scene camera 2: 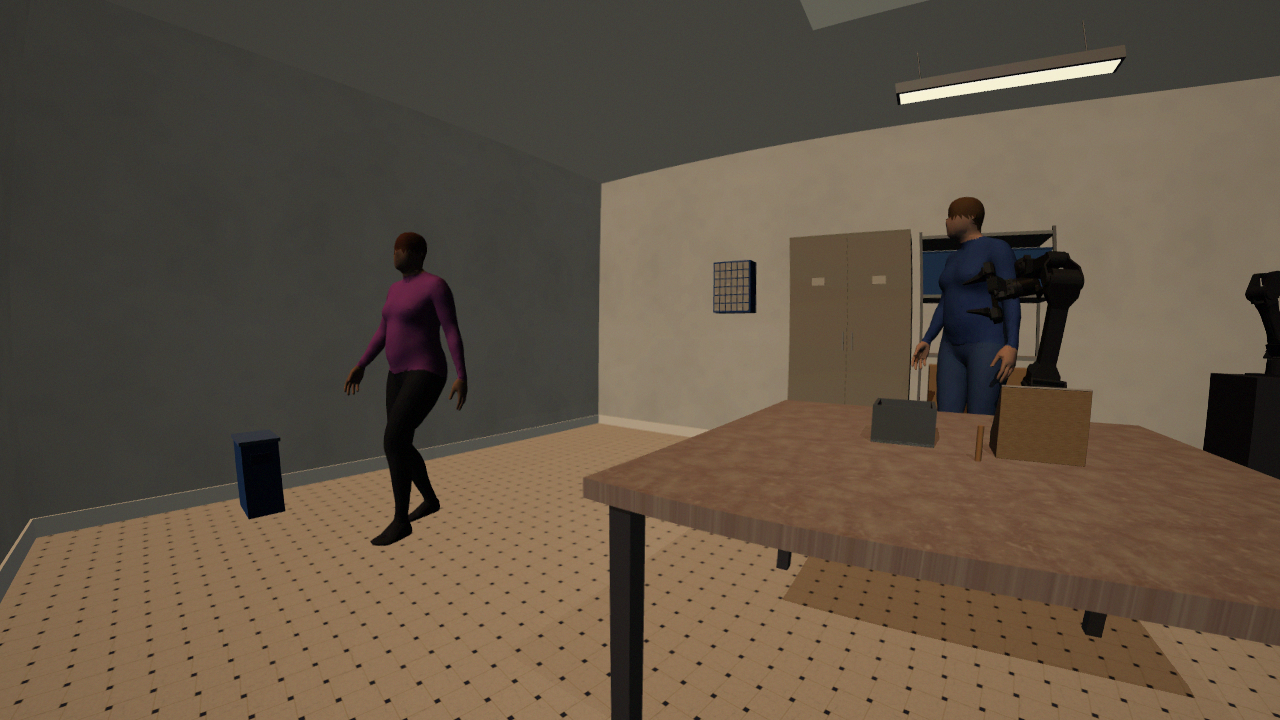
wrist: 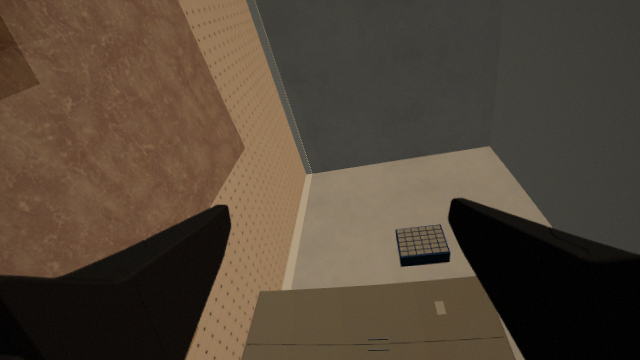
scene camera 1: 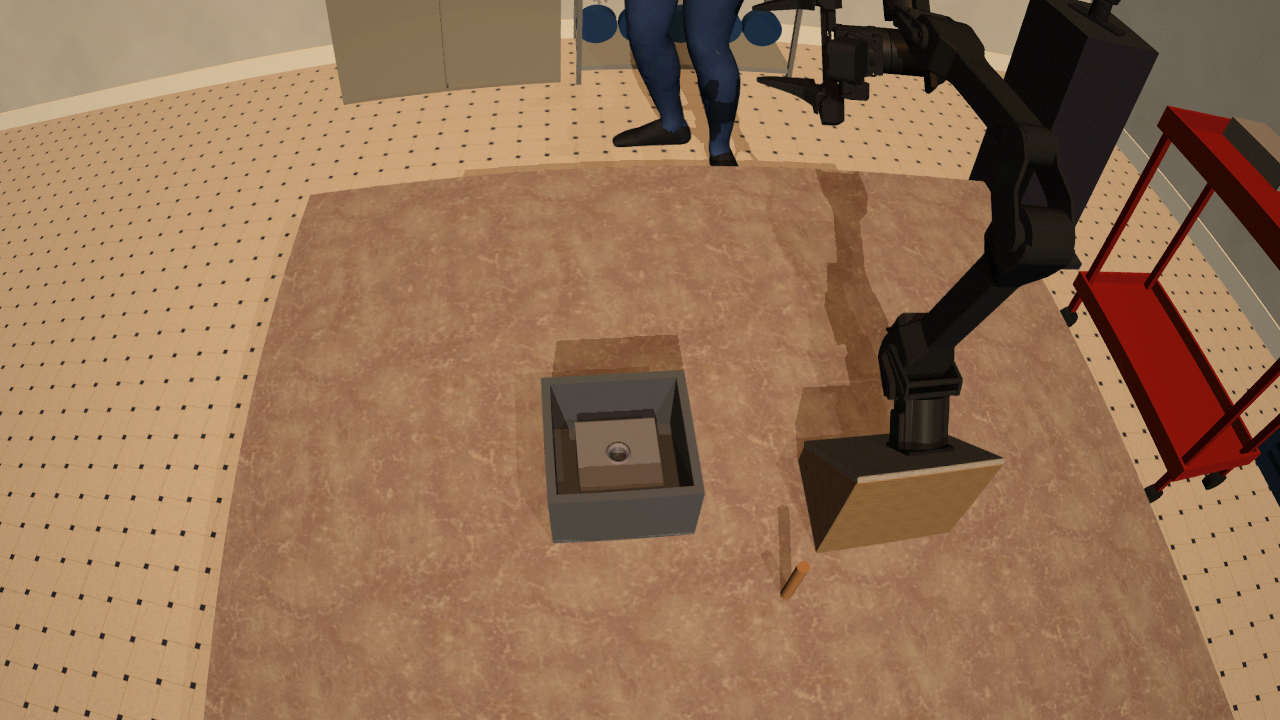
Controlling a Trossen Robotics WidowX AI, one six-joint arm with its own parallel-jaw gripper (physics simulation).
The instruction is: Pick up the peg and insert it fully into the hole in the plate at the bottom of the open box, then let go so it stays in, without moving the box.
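Pixels of known places: gripper, fingertip midpoint: [scene camera 2: 964, 297] [wrist: 341, 212] [scene camera 1: 754, 44]; arm's base, origin of the base link: [scene camera 2: 1048, 413] [scene camera 1: 919, 447].
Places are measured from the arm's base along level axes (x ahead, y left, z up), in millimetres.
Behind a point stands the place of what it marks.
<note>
An orange-brown peg [scene camera 1: 794, 580] {x 170, y 117, z -49 mm} [scene camera 2: 979, 444] {x 166, y 118, z -66 mm} stands upright on the table, in front of the arm's wooden base block. The open grey box [scene camera 1: 623, 517] {x 340, y 18, z -48 mm} [scene camera 2: 904, 423] {x 335, y 18, z -49 mm} stands to the left of the peg in scene camera 1. A light plate [scene camera 1: 595, 440] {x 361, y -81, z -47 mm} with a round hole in its middle lies at the bottom of the box; the hole looks empty. My gripper [scene camera 1: 760, 42] {x 165, y -358, z 304 mm} [scene camera 2: 972, 297] {x 165, y -358, z 304 mm} [wrist: 341, 212] {x 165, y -358, z 304 mm} is open, with nothing between its fingers. It is high above the table, towards its far edge, well away from the peg and the box. The peg and box do not show in the wrist view.
The wooden base block [scene camera 1: 913, 505] {x 27, y 68, z -8 mm} [scene camera 2: 1043, 425] {x 26, y 69, z -20 mm} carries the arm, right of the peg. The table [scene camera 1: 429, 591] {x 565, y 76, z -104 mm} [scene camera 2: 859, 483] {x 403, y 396, z -105 mm} bears these things. A person in blue [scene camera 1: 662, 67] [scene camera 2: 973, 295] stands beyond its far edge. A red cart [scene camera 1: 1141, 358] stands at the right.
</note>
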